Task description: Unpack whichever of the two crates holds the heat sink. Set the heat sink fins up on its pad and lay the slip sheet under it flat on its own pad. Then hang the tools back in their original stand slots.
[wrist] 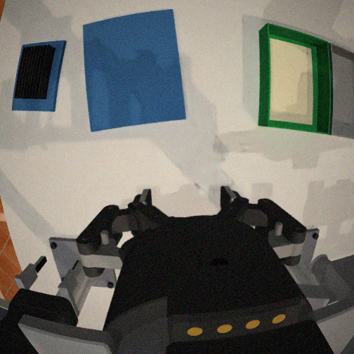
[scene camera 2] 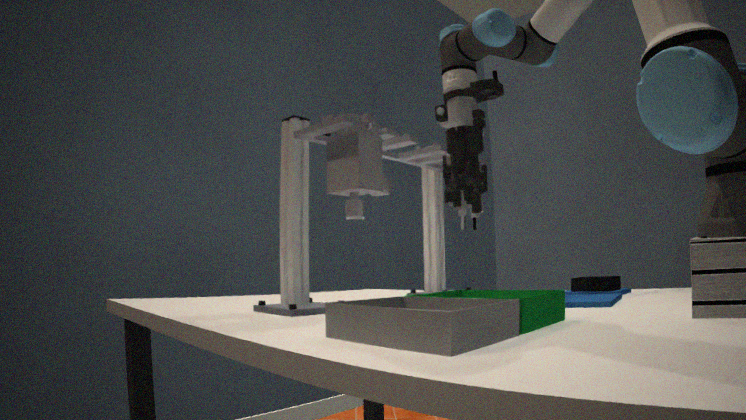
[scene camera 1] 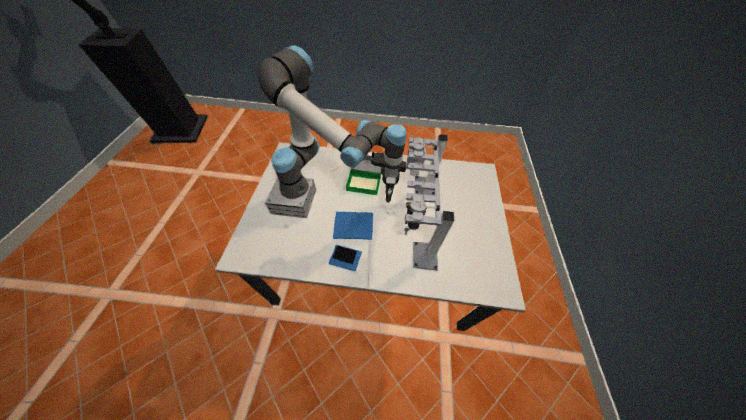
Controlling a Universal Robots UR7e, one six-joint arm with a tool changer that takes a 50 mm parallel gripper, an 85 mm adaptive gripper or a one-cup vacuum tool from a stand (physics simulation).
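Seen in the pictures: hand at its tool point: [scene camera 2: 463, 122]; arm's base at its link origin: [scene camera 1: 294, 188].
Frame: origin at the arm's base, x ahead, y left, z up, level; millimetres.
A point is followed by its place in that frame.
Note:
The black finned heat sink [scene camera 1: 345, 254] @[z -69, x 263, y -380 mm] [scene camera 2: 595, 283] @[z -77, x 258, y -344 mm] [wrist: 36, 72] lies fins up on the small blue pad [scene camera 1: 350, 266] @[z -95, x 284, y -433 mm] [wrist: 59, 60]. The larger blue pad [scene camera 1: 353, 225] @[z -94, x 308, y -202 mm] [scene camera 2: 595, 300] @[z -95, x 243, y -129 mm] [wrist: 135, 70] is bare. The cream slip sheet [scene camera 1: 363, 183] @[z -99, x 380, y 95 mm] [wrist: 291, 82] lies flat inside the green crate [scene camera 2: 542, 310] @[z -82, x 294, y 123 mm] [wrist: 264, 75]. My gripper [scene camera 1: 388, 198] [wrist: 186, 195], the adaptive one, is open and empty, high above the table beside the tool stand [scene camera 1: 441, 240] @[z 109, x 687, y -428 mm] [scene camera 2: 294, 208] @[z 89, x 753, y 64 mm]. The grey vacuum tool [scene camera 2: 356, 172] @[z 142, x 617, y 56 mm] hangs in the stand. The smaller gripper [wrist: 40, 305] hangs at the stand's other end.
A grey crate [scene camera 2: 386, 323] @[z -78, x 424, y 297 mm] [wrist: 345, 90] stands against the green crate; the arm partly hides it in scene camera 1. The stand's beam and slot arms are close beside my tool. The arm's base block [scene camera 1: 289, 200] @[z 4, x -18, y -85 mm] [scene camera 2: 717, 279] @[z -55, x 64, y 72 mm] stands at one side of the table.

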